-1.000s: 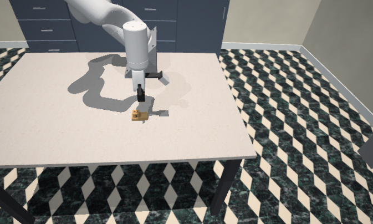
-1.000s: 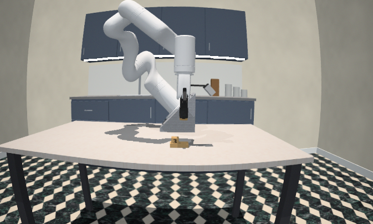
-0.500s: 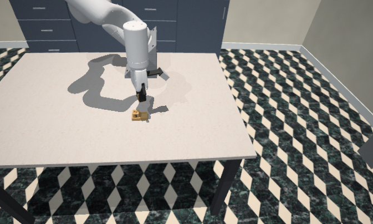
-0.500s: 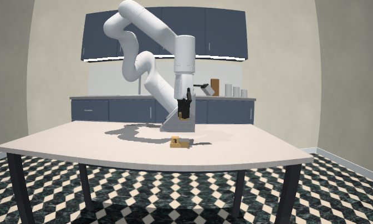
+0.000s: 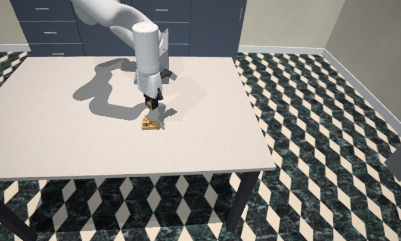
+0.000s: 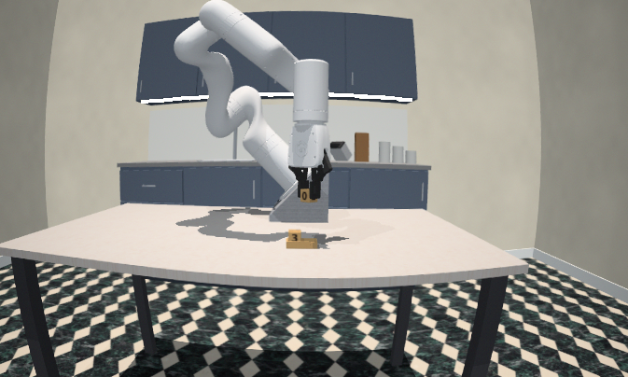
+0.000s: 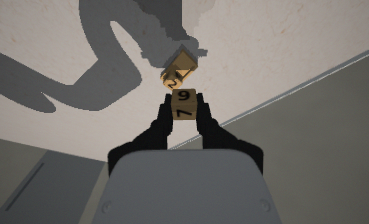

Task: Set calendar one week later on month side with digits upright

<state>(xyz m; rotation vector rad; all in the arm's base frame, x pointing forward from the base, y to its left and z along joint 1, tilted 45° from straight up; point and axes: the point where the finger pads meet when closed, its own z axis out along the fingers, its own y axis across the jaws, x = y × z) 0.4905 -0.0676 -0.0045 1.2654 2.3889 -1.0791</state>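
The wooden tray is 2 cm to the right of my hand and 13 cm below it.
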